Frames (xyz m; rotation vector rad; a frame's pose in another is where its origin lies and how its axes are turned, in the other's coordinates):
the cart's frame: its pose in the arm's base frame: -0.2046 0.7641 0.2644 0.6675 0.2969 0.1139
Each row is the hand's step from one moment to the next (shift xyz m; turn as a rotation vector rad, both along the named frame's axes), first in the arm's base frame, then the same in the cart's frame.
Working: the arm's base frame: its pose in the cart's frame: 0.1050 -0.7637 0.3183 -0.6675 -0.2969 -0.1139

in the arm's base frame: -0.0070 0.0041 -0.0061 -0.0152 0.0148 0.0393
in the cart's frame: -0.0044 -0.0005 -0.0091 -0.0207 0.0362 0.0159
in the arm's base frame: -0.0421 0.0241 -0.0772 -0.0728 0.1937 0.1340
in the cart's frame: -0.0172 -0.0290 -0.0847 -0.0622 0.2356 -0.0372
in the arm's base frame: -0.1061 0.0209 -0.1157 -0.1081 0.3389 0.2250
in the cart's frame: -0.0697 -0.0550 -0.1311 -0.0883 0.4062 -0.0662
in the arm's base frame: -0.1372 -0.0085 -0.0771 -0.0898 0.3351 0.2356
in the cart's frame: -0.1142 -0.0535 -0.0945 -0.0742 0.4097 -0.0505
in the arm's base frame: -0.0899 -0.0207 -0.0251 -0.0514 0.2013 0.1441
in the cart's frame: -0.0838 -0.0310 -0.0340 -0.0427 0.2477 -0.0276
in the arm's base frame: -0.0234 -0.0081 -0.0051 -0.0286 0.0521 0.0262
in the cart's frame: -0.0227 -0.0093 -0.0062 -0.0230 0.0573 -0.0201
